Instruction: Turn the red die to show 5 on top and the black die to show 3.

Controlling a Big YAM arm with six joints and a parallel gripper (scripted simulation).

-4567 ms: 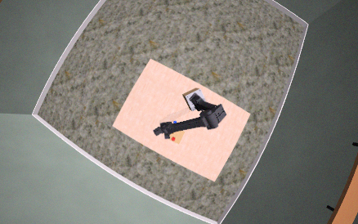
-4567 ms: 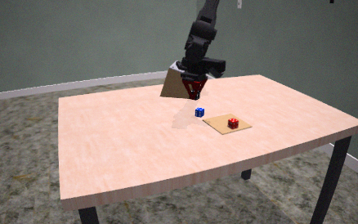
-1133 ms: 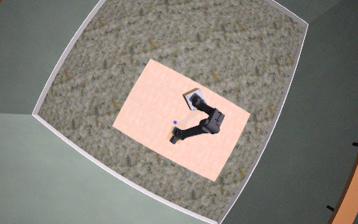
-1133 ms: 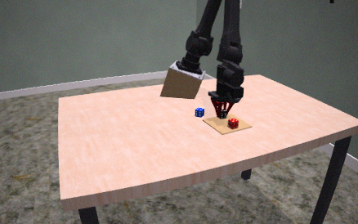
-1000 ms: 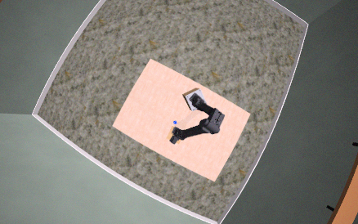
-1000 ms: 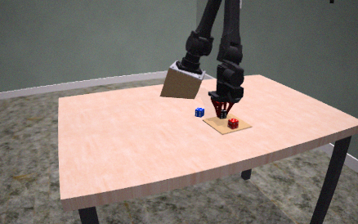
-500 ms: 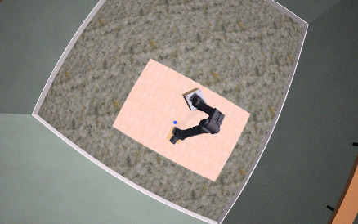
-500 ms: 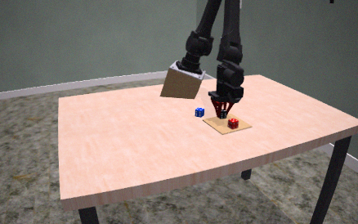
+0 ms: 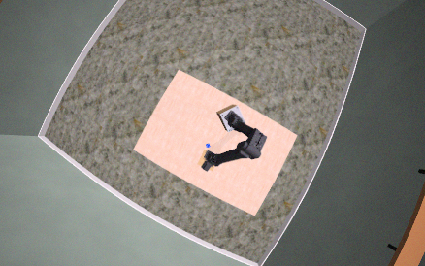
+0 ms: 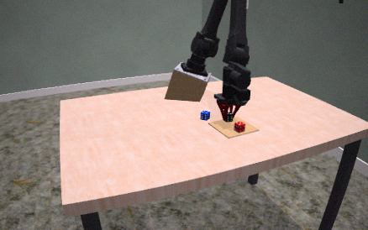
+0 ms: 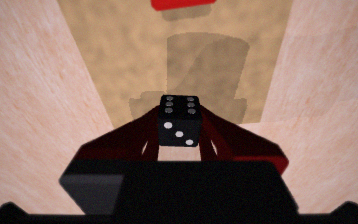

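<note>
Now: hand right at the black die. Also, from my hand: red die (9 cm ahead, 1 cm to the left); then blue die (8 cm to the right, 5 cm behind); then tan mat (4 cm ahead, 2 cm below, 1 cm to the left).
</note>
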